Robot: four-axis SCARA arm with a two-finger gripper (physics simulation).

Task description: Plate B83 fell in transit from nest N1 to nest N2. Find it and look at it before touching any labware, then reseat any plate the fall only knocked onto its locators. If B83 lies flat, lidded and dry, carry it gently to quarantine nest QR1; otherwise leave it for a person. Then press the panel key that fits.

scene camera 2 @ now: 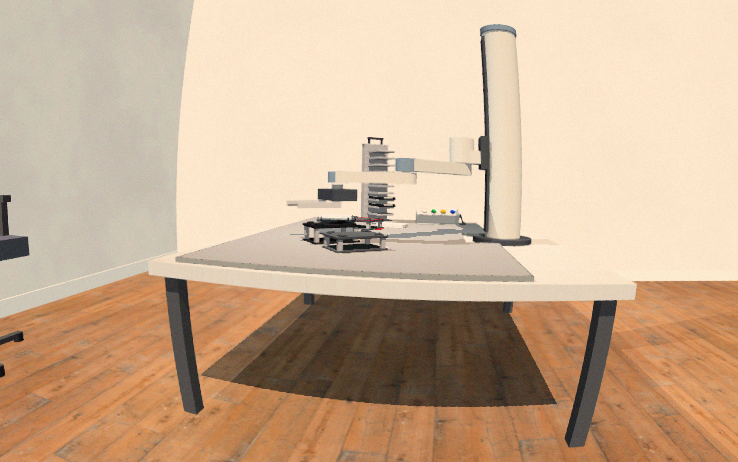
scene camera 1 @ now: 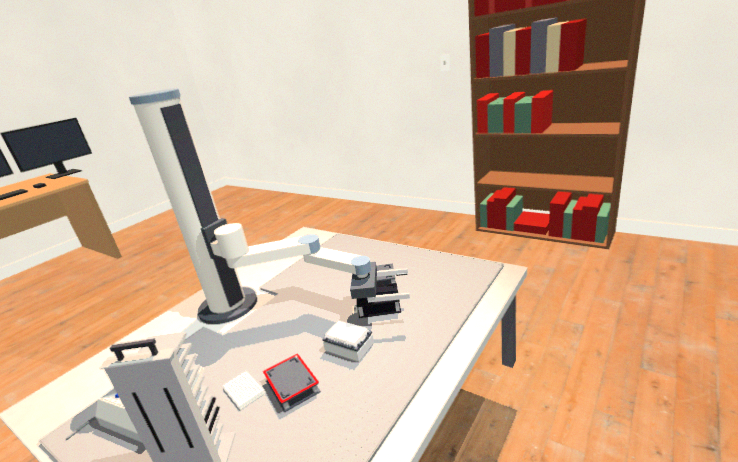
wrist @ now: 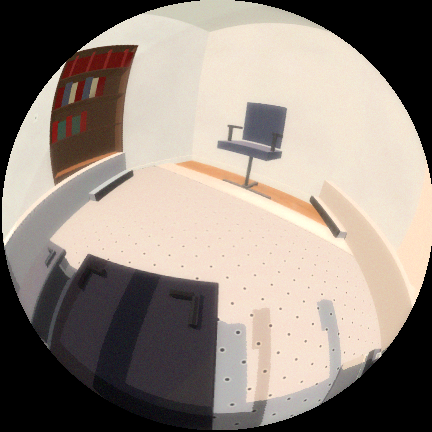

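My gripper is open and empty, its fingers level above the mat. In the wrist view a dark nest with corner locators lies low in front of it, and part of another nest shows at the left. A white flat piece lies on the mat beside the red-rimmed nest, which has a bare top. I cannot tell whether this piece is a plate or a lid, and no B83 label is readable. The panel has green, yellow and blue keys.
A grey box with a white top stands between the dark nests and the red-rimmed nest. A tall plate rack stands near the panel. The arm column rises at the table's side. A chair stands beyond the table.
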